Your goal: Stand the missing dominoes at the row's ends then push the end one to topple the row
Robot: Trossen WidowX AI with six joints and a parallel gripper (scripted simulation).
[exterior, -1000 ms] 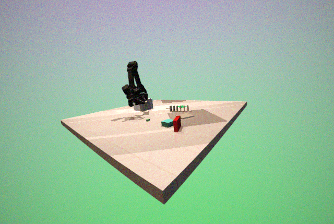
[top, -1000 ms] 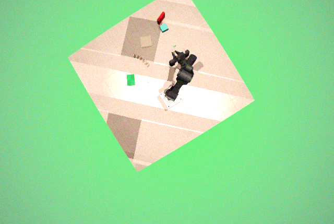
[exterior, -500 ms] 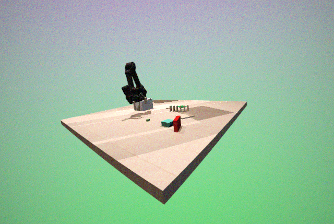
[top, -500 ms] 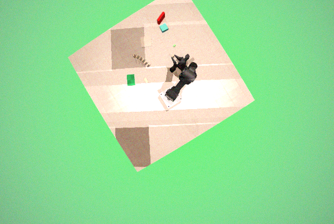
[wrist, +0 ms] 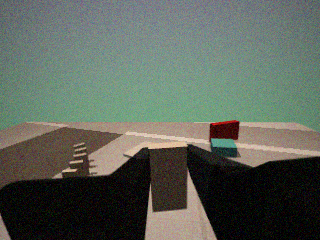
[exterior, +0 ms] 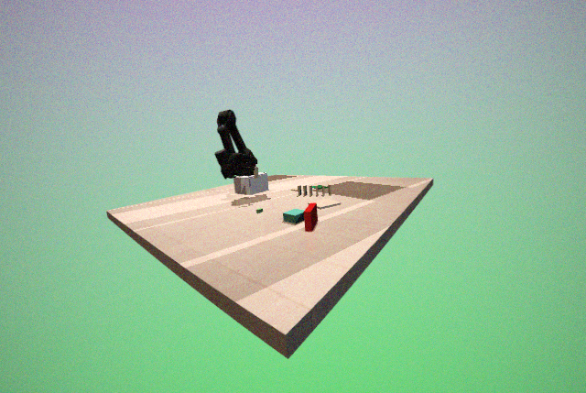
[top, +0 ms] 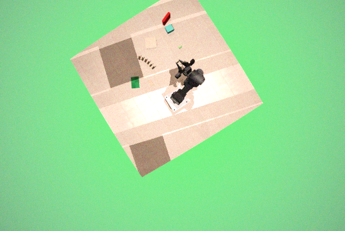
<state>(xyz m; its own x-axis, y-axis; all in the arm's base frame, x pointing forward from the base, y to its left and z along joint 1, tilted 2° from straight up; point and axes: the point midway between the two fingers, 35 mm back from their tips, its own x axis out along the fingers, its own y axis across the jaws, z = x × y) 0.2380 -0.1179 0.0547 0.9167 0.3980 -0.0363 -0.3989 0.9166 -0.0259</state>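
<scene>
My gripper tip is now 15 cm short of the tiny green piece, 15 cm above it and 9 cm to the left of it. Round my gripper tip: flat green patch (40 cm to the left, 16 cm below); then teal block (34 cm ahead, 15 cm below, 5 cm to the right); then red block (42 cm ahead, 13 cm below, 6 cm to the right).
</scene>
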